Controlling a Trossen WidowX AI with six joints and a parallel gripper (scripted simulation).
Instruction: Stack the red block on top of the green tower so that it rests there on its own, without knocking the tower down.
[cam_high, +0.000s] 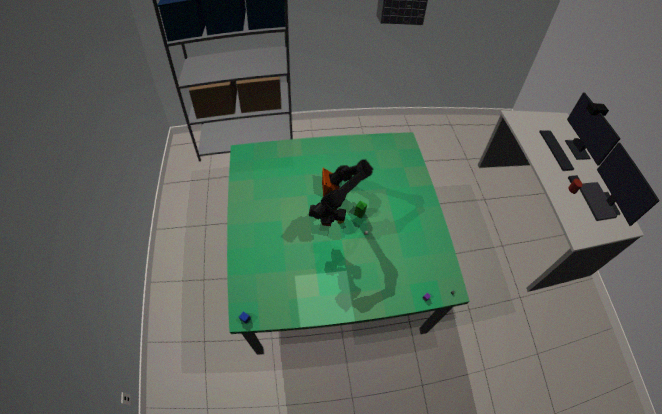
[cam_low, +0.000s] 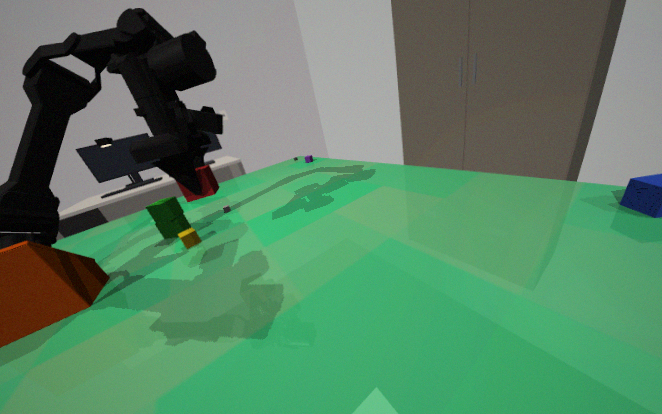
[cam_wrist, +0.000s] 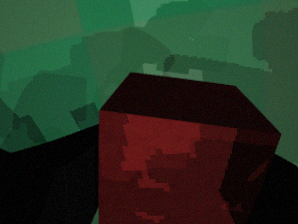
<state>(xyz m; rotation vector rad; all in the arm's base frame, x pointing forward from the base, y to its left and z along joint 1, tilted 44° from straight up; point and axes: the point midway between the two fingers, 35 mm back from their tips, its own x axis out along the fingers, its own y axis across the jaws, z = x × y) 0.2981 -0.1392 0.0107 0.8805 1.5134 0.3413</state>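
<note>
Right now my gripper tip is 70 mm past the small yellow block, 90 mm to the right of it and 110 mm above it. The rest, counted from my gripper tip: purple block (490 mm ahead, 460 mm to the left, 110 mm below); then tiny white piece (40 mm ahead, 220 mm to the left, 120 mm below); then red block (10 mm above).
</note>
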